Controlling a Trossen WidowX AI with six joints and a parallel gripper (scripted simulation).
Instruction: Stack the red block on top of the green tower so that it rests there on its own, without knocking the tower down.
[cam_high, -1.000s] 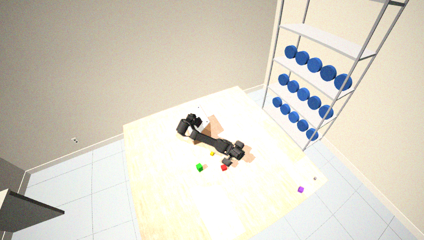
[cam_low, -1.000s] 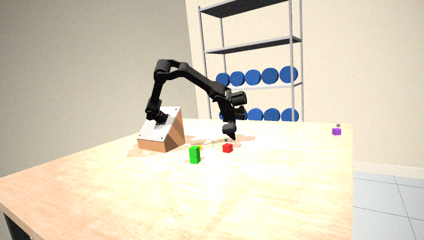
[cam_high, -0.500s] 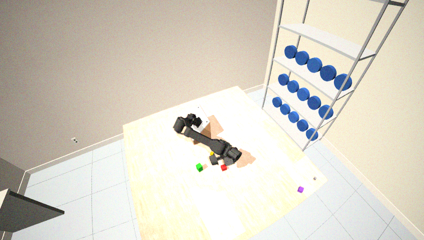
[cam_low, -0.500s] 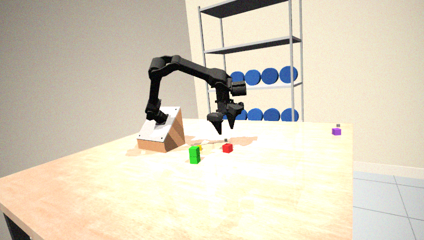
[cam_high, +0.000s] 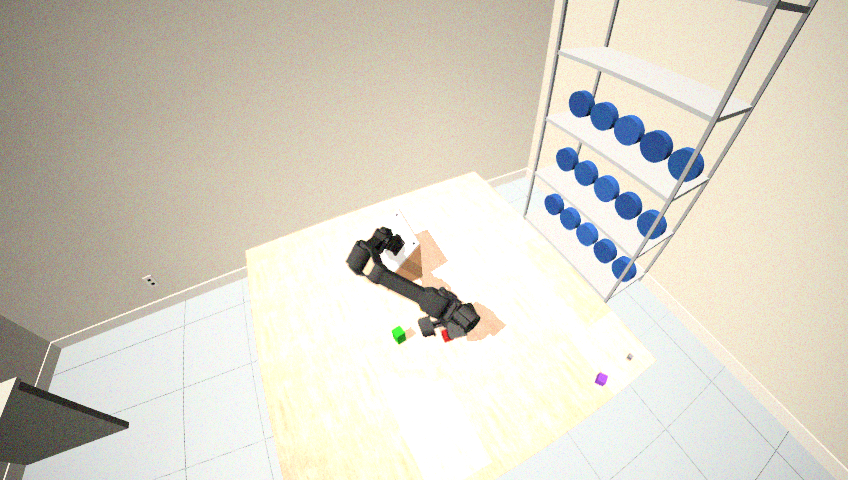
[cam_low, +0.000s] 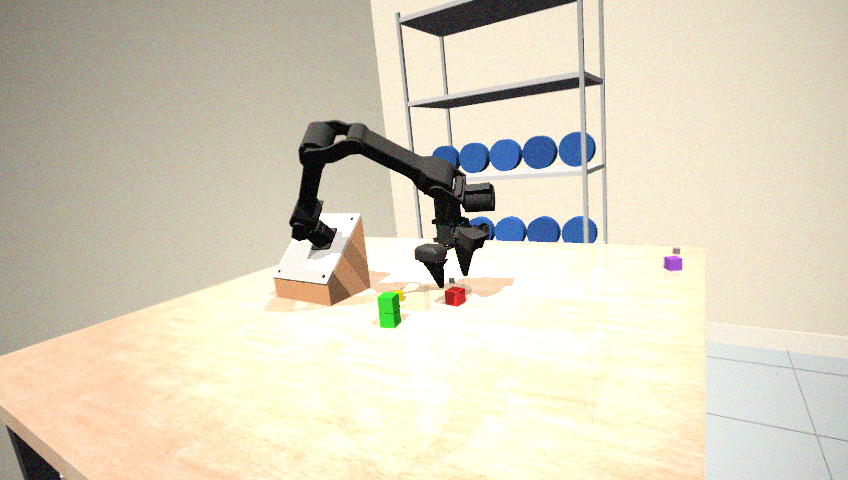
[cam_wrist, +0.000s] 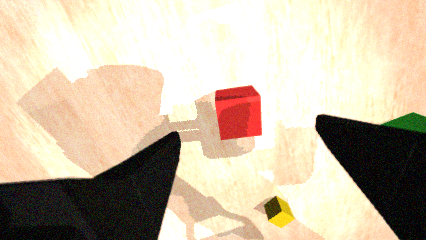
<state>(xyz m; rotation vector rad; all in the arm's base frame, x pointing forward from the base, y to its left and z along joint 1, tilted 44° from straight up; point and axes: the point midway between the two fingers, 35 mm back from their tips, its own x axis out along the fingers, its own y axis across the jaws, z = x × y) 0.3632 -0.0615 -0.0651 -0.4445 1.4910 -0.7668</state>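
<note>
Now: gripper tip 4 cm above the red block. The rest, counted from my gripper tip: purple cube: 43 cm ahead, 35 cm to the left, 4 cm below; then small grey cube: 44 cm ahead, 51 cm to the left, 4 cm below; then small yellow block: 15 cm behind, 1 cm to the right, 4 cm below.
</note>
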